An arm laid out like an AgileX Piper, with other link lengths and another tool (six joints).
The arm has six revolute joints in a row. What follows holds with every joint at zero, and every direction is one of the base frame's.
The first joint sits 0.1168 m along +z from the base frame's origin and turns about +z.
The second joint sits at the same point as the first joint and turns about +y.
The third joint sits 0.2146 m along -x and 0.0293 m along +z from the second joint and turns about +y.
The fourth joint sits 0.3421 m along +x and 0.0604 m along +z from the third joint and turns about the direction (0.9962, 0, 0.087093).
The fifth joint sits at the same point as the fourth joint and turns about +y.
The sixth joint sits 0.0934 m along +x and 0.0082 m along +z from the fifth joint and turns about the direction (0.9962, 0, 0.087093).
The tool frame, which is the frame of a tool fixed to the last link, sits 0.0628 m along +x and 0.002 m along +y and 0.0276 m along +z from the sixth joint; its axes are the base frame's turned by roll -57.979, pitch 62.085 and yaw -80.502 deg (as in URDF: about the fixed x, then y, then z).
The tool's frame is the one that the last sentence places.
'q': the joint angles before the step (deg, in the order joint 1, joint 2, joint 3, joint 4, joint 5, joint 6). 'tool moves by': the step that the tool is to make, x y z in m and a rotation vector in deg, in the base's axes. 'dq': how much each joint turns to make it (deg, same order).
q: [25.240 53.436 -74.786 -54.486 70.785 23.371]
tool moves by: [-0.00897 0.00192 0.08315 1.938 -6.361 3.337]
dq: [0.000 7.556 -19.421 3.111 0.525 -6.581]
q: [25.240 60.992 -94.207 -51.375 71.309 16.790]
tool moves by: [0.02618 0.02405 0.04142 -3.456 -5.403 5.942]
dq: [-0.001 9.757 -12.956 1.618 -6.355 -5.318]
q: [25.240 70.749 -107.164 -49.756 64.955 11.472]
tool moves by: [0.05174 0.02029 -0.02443 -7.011 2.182 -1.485]
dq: [0.000 8.622 -2.253 -5.058 -2.582 -0.252]
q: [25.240 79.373 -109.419 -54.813 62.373 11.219]
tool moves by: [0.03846 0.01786 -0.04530 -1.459 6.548 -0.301]
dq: [-0.001 6.008 0.001 1.003 1.154 0.188]
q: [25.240 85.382 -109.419 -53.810 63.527 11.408]
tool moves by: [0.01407 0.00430 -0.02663 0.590 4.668 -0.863]
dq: [-0.301 2.583 0.000 2.011 2.171 -0.113]
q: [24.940 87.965 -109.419 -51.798 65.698 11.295]
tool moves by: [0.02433 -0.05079 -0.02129 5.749 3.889 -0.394]
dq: [-10.729 1.149 0.000 12.991 -4.093 -5.448]
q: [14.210 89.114 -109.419 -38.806 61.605 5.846]
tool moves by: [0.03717 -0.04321 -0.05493 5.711 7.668 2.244]
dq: [-10.225 5.311 0.002 15.953 -3.334 -9.581]
